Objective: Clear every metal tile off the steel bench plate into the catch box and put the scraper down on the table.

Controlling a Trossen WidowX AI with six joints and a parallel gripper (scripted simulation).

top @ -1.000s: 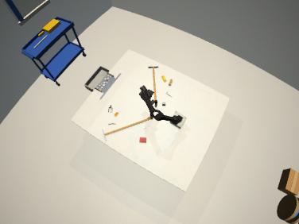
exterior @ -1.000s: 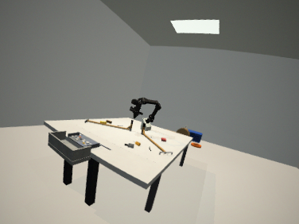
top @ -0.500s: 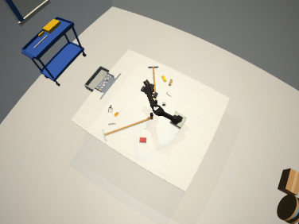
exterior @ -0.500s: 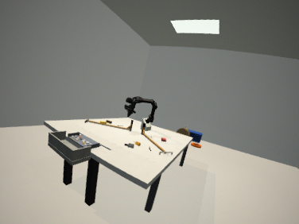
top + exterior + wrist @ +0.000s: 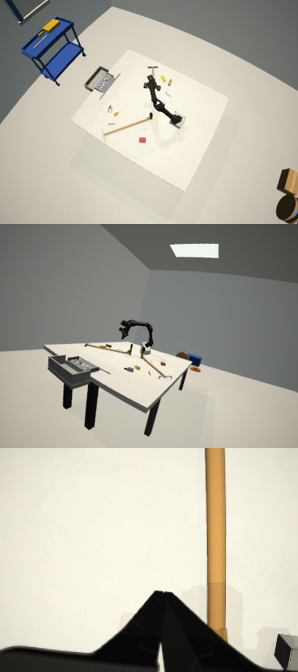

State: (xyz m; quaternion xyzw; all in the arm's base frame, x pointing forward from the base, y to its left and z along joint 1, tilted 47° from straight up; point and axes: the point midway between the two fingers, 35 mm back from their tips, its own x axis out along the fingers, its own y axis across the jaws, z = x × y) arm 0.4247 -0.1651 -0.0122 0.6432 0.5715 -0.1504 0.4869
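Right now the long scraper is 40 mm ahead of my gripper tip, 150 mm to the right of it and 120 mm below it. Round my gripper tip: red block (210 mm behind, 520 mm to the left, 170 mm below); yellow piece (10 mm behind, 310 mm to the right, 170 mm below); long wooden-handled tool (20 mm ahead, 470 mm to the left, 120 mm below).
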